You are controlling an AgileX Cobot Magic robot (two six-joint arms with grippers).
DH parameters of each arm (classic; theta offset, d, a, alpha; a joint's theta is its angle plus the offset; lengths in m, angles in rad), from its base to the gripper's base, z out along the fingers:
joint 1: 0 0.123 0 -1.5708
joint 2: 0.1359 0 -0.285 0
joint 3: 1.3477 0 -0.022 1.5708
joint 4: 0 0.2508 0 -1.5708
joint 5: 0 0 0.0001 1.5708
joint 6: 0 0.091 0 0
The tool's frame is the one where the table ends.
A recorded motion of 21 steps. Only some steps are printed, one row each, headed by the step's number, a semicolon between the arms.
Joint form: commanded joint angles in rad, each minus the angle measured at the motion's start. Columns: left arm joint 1, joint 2, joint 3, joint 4, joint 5, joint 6; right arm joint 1, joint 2, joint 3, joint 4, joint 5, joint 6.
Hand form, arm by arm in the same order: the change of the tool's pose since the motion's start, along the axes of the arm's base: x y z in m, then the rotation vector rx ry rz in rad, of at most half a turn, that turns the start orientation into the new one. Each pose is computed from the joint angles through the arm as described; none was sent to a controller.
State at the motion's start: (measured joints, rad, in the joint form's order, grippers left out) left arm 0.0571 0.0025 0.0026 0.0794 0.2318 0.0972; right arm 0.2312 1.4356 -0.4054 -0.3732 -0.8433 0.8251
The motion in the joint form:
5: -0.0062 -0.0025 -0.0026 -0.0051 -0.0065 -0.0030; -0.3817 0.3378 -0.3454 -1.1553 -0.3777 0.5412
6: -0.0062 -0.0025 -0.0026 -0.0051 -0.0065 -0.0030; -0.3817 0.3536 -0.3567 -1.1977 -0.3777 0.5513
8: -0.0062 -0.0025 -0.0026 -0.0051 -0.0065 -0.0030; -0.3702 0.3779 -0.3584 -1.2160 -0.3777 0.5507
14: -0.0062 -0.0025 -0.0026 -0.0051 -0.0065 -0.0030; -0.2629 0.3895 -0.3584 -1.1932 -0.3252 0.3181
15: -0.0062 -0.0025 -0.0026 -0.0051 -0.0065 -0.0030; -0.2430 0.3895 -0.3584 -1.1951 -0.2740 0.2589
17: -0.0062 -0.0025 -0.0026 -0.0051 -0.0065 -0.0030; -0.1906 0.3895 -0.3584 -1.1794 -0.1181 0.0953
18: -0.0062 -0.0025 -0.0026 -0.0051 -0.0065 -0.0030; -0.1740 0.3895 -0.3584 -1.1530 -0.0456 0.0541
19: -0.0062 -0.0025 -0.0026 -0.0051 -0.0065 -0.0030; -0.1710 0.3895 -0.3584 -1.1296 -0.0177 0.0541
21: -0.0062 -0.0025 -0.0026 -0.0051 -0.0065 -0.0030; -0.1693 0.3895 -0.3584 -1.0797 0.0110 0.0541
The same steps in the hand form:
5: -0.0001 -0.0005 0.0016 -0.0074 -0.0120 -0.0067; 0.0526 -0.0398 -0.0260 -0.0286 0.1586 0.6448
6: -0.0001 -0.0005 0.0016 -0.0074 -0.0120 -0.0067; 0.0529 -0.0398 -0.0306 -0.0454 0.1817 0.6750
8: -0.0001 -0.0005 0.0016 -0.0074 -0.0120 -0.0067; 0.0527 -0.0365 -0.0380 -0.0472 0.2064 0.7016
14: -0.0001 -0.0005 0.0016 -0.0074 -0.0120 -0.0067; 0.0507 -0.0073 -0.0439 -0.2211 0.0467 0.8109
15: -0.0001 -0.0005 0.0016 -0.0074 -0.0120 -0.0067; 0.0514 -0.0035 -0.0475 -0.2981 0.0197 0.8169
17: -0.0001 -0.0005 0.0016 -0.0074 -0.0120 -0.0067; 0.0550 0.0047 -0.0570 -0.5128 -0.0488 0.8135
18: -0.0001 -0.0005 0.0016 -0.0074 -0.0120 -0.0067; 0.0582 0.0058 -0.0603 -0.5811 -0.0493 0.7827
19: -0.0001 -0.0005 0.0016 -0.0074 -0.0120 -0.0067; 0.0604 0.0052 -0.0610 -0.5896 -0.0351 0.7525
21: -0.0001 -0.0005 0.0016 -0.0074 -0.0120 -0.0067; 0.0641 0.0039 -0.0609 -0.5833 -0.0175 0.6991

